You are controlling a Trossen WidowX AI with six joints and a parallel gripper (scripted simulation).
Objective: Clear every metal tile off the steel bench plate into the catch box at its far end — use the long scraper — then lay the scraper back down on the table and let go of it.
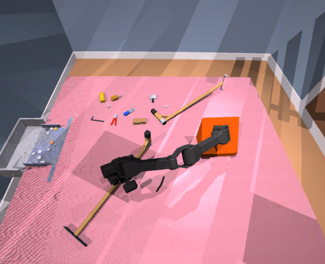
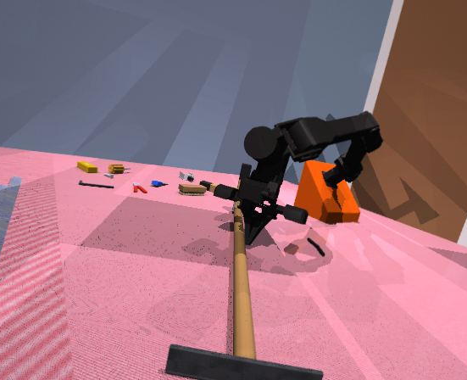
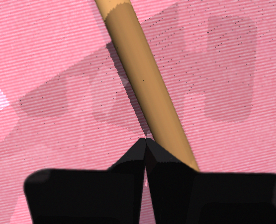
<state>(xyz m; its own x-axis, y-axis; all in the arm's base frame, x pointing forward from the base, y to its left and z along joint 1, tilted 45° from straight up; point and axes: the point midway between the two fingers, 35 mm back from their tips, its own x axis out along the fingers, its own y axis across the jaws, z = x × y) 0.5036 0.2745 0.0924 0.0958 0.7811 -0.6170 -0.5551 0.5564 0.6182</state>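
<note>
The long scraper lies 3 cm ahead of my gripper tip, 1 cm to the left of it and 5 cm above it. From my gripper tip the other things lie so: wooden block (5 cm behind, 41 cm to the right); then black strip (20 cm behind, 1 cm to the left, 1 cm below); then hex key (26 cm ahead, 42 cm to the right, 1 cm below).
</note>
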